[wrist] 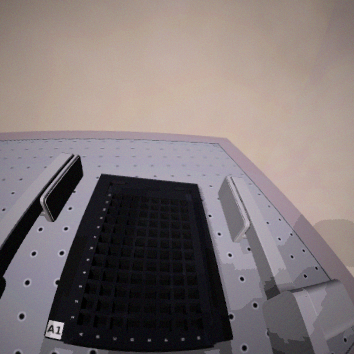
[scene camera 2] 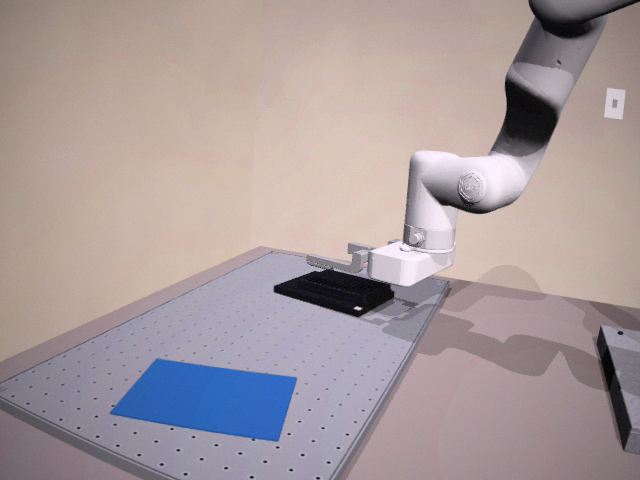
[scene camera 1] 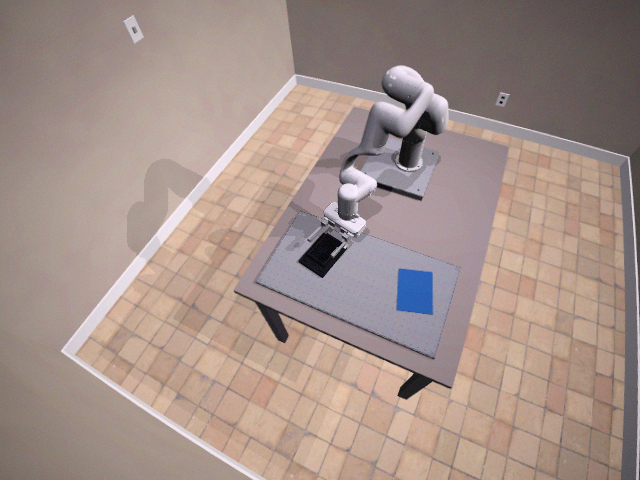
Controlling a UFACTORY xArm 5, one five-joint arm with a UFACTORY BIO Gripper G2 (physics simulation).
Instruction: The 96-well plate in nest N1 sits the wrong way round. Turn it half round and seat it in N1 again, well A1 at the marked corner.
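Note:
The black 96-well plate (scene camera 1: pixel 327 246) (scene camera 2: pixel 343 281) (wrist: pixel 142 250) lies in the black nest N1 (scene camera 1: pixel 313 266) (scene camera 2: pixel 315 301) (wrist: pixel 68 292) and looks flat there. In the wrist view the plate's row A and column 1 meet at the lower left, beside the nest corner with the white A1 label (wrist: pixel 54 330). The label also shows in scene camera 2's view. My gripper (scene camera 1: pixel 321 248) (scene camera 2: pixel 329 252) (wrist: pixel 149 198) is open and empty. Its fingers are above the plate, one beyond each long side, with a gap to the plate on both sides.
The nest stands on a grey perforated board (scene camera 1: pixel 361 294) (scene camera 2: pixel 330 361). A flat blue rectangle (scene camera 1: pixel 415 291) (scene camera 2: pixel 206 397) lies on the same board, at the other end from the nest. The arm's grey base plate (scene camera 1: pixel 392 183) (scene camera 2: pixel 628 382) is on the table behind the board.

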